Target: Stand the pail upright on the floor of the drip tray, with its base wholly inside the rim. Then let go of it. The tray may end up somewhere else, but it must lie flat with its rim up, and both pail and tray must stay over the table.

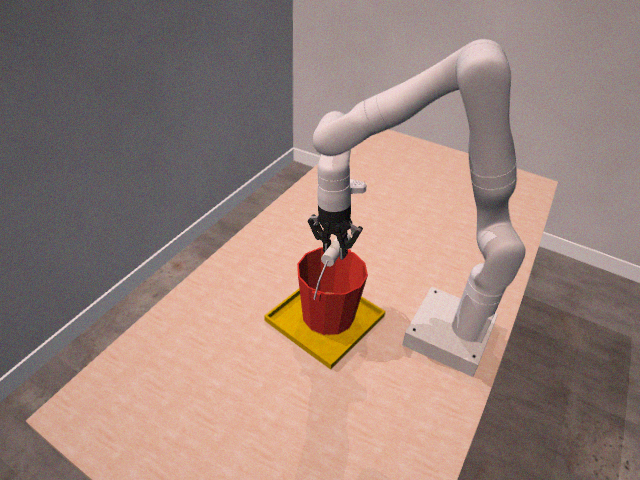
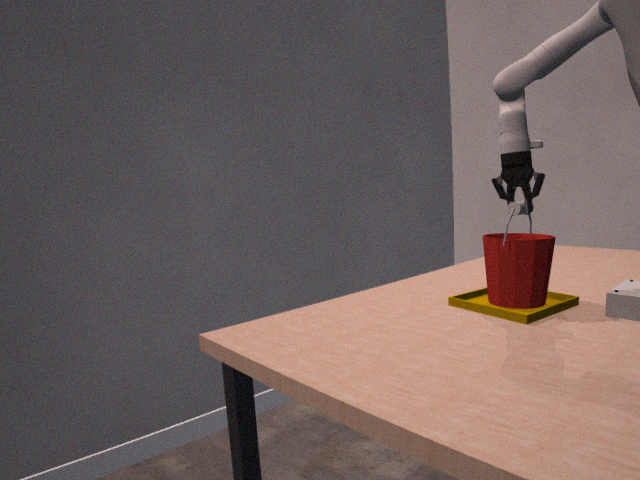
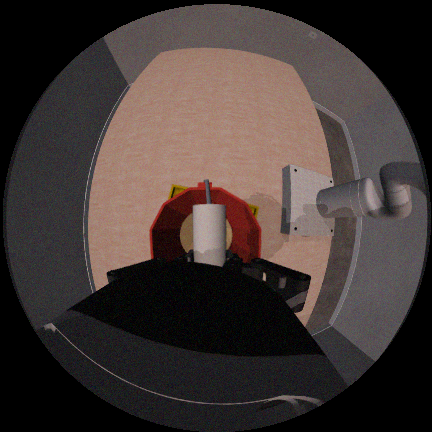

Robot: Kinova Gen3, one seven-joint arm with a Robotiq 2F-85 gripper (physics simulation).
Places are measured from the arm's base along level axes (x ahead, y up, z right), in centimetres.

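Pixels of known places: gripper, fingertip midpoint: point(image 1: 335, 255) point(image 2: 520, 215) point(image 3: 210, 257); arm's base at its link origin: point(image 1: 468, 328) point(image 3: 324, 203).
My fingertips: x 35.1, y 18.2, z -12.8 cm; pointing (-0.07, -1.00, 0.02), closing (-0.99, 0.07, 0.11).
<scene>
For each thing: its top centre in the pictures, then the offset to it from my fingertips. Level surfaces: height alone.
- yellow drip tray at its top centre: point(image 3: 203, 239) point(image 1: 325, 313) point(image 2: 513, 296) dx +1.1, dy -21.4, dz -1.3 cm
- white grip at its top centre: point(image 3: 209, 261) point(image 1: 336, 242) point(image 2: 520, 200) dx +0.2, dy +3.7, dz +0.6 cm
- table at its surface level: dy -23.6 cm
The red pail point(image 1: 330, 310) point(image 2: 516, 271) point(image 3: 245, 235) is upright within the outline of the yellow drip tray point(image 1: 297, 341) point(image 2: 487, 310) point(image 3: 176, 192). Its base looks inside the rim and at or very near the tray floor; I cannot tell for certain whether it touches. The tray lies flat on the table, rim up. My gripper point(image 1: 334, 252) point(image 2: 520, 205) point(image 3: 210, 257) is above the pail's mouth, shut on the white grip point(image 1: 329, 256) point(image 2: 513, 208) point(image 3: 209, 230) of the wire handle, which stands up. The tray's far part is hidden behind the pail.
The arm's grey base block point(image 1: 439, 325) point(image 2: 622, 304) point(image 3: 307, 200) stands on the table point(image 1: 206, 361) point(image 2: 361, 351) point(image 3: 215, 110), to the right of the tray. A dark wall point(image 1: 144, 103) rises beyond the table's left edge.
</scene>
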